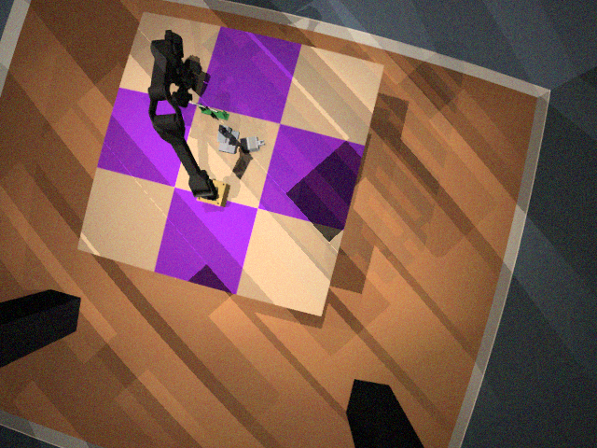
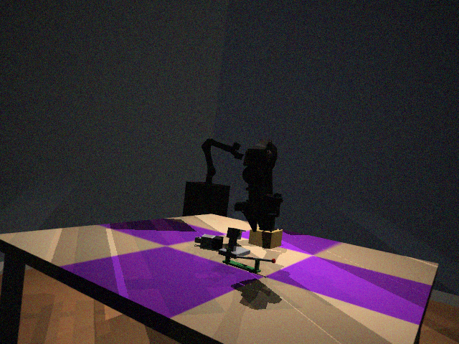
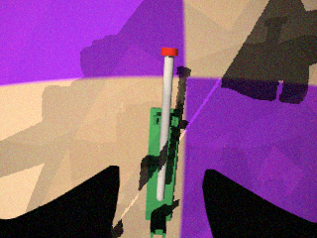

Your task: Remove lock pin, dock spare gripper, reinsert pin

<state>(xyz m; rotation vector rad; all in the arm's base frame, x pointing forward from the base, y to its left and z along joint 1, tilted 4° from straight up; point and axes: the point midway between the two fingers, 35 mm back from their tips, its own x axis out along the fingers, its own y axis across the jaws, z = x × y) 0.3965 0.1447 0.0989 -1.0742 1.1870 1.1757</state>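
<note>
The green rack is 110 mm below my gripper tip and 50 mm to the right of it. From my gripper tip the other things lie so: spare gripper 280 mm to the right, 120 mm behind, 110 mm below; mount 150 mm to the right, 120 mm behind, 80 mm below.
</note>
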